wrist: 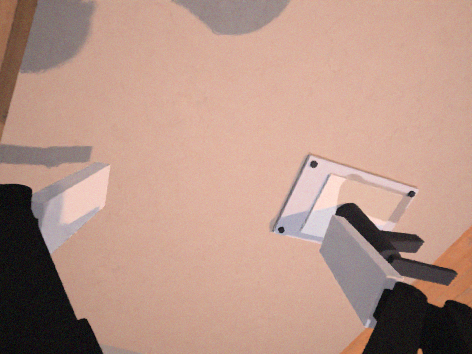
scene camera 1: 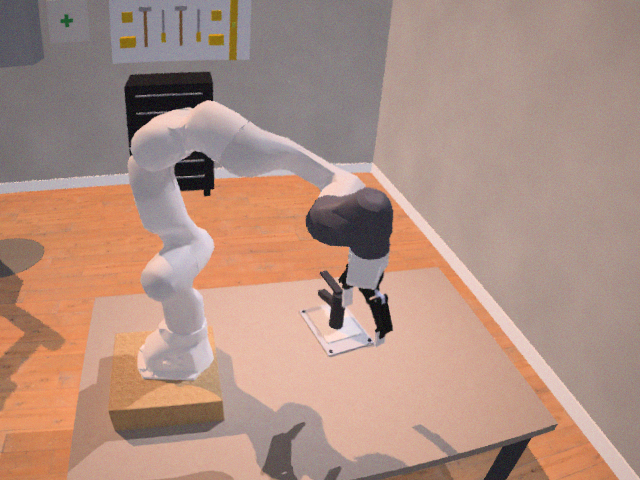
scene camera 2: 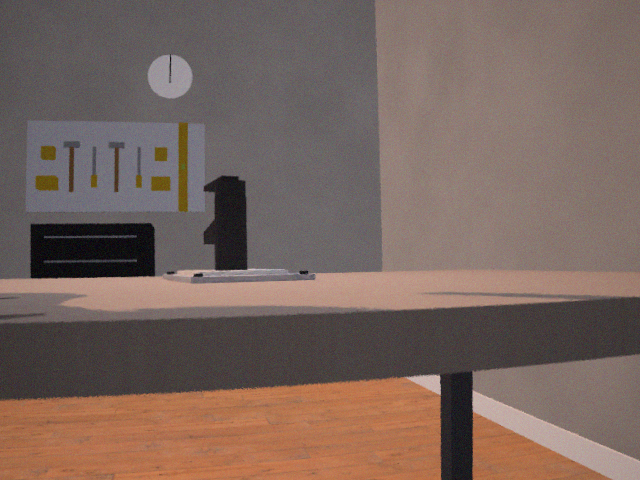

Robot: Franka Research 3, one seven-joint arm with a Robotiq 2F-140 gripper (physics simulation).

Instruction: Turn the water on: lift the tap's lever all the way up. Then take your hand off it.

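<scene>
The tap has a dark upright post [scene camera 1: 336, 316] [scene camera 2: 230, 232] [wrist: 361, 221] on a white base plate [scene camera 1: 345, 346] [scene camera 2: 253, 277] [wrist: 298, 200]. Its lever [scene camera 1: 330, 282] [scene camera 2: 221, 182] [wrist: 425, 271] is the upper dark bar at the post's top; its exact tilt is hard to tell. A shorter spout [scene camera 1: 325, 296] [scene camera 2: 209, 236] [wrist: 406, 242] sticks out below it, to the same side. My gripper [scene camera 1: 363, 317] [wrist: 220, 210] is wide open and empty, pointing down. One finger is close beside the post, opposite the lever's free end; the other is farther out. Contact cannot be told. The gripper does not show in scene camera 2.
The tap stands on a table [scene camera 1: 423, 372] [scene camera 2: 372, 294] [wrist: 200, 110]. The arm's base sits on a wooden block [scene camera 1: 168, 413] at the table's left. A black drawer cabinet [scene camera 1: 170, 78] [scene camera 2: 93, 250] stands by the back wall, beyond the table.
</scene>
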